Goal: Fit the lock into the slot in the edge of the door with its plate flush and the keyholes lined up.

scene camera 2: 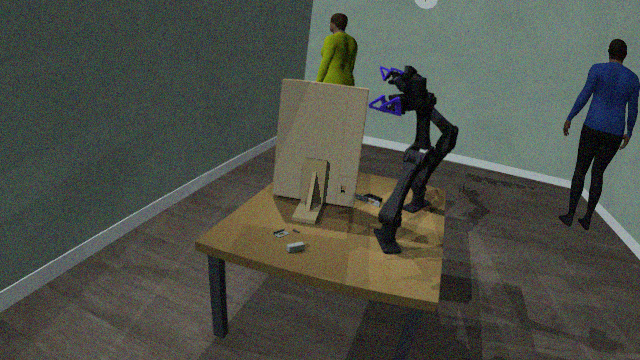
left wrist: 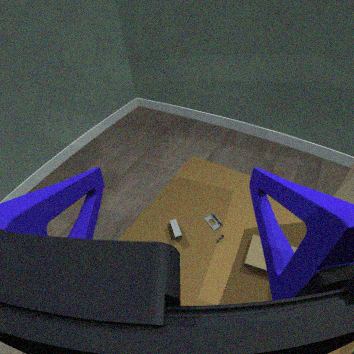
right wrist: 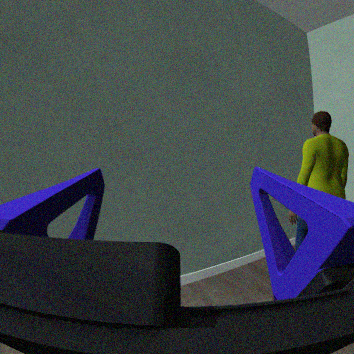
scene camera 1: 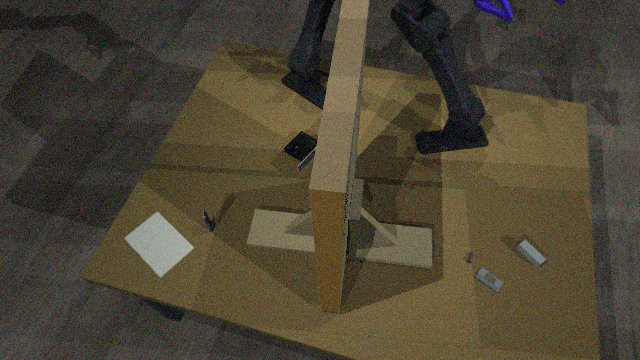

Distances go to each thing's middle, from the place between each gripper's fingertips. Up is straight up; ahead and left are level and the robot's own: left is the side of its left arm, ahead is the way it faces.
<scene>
Right now my right hand is 13 cm short of the wooden door [scene camera 1: 334, 167], 40 cm to the right of it and 37 cm above it. Round my right hand: white sheet [scene camera 1: 161, 246] 35 cm ahead, 2 cm to the right, 66 cm below; black lock [scene camera 1: 306, 144] 6 cm behind, 19 cm to the left, 64 cm below.
I see the wooden door 31 cm ahead of my left hand, 24 cm below it and 22 cm to the right of it. From my left hand the other things lie so: white sheet (63 cm to the right, 53 cm below, 53 cm ahead); black lock (52 cm below, 43 cm to the right, 11 cm ahead).
</scene>
